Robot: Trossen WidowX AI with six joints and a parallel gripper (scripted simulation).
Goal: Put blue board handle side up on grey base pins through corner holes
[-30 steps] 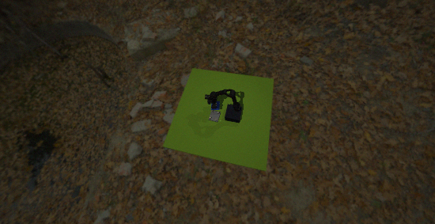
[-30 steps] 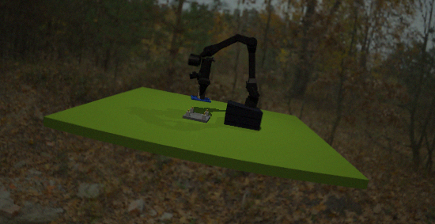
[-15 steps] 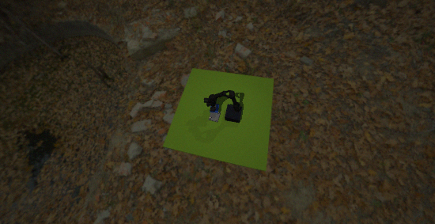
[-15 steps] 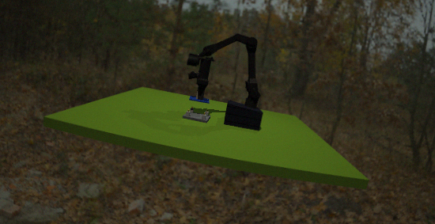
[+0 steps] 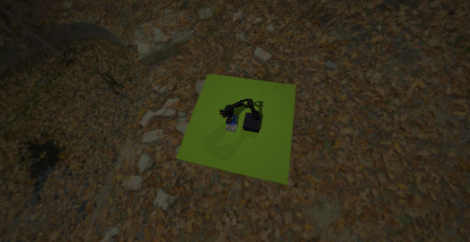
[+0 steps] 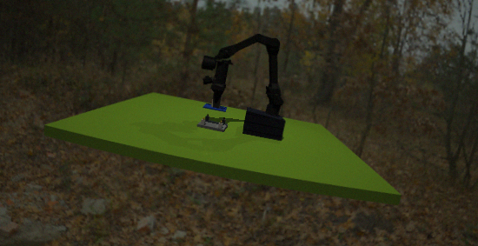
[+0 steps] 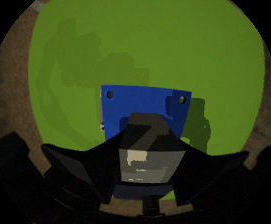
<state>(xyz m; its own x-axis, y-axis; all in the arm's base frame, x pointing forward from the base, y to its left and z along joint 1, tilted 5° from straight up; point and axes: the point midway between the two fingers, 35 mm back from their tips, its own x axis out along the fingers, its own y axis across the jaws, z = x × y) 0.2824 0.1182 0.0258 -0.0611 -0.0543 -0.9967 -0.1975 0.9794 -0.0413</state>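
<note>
The grey base lies 110 mm below my gripper tip, 40 mm to the left of it and 20 mm behind it. The rest, counted from my gripper tip: flat blue board: 10 mm below.
</note>
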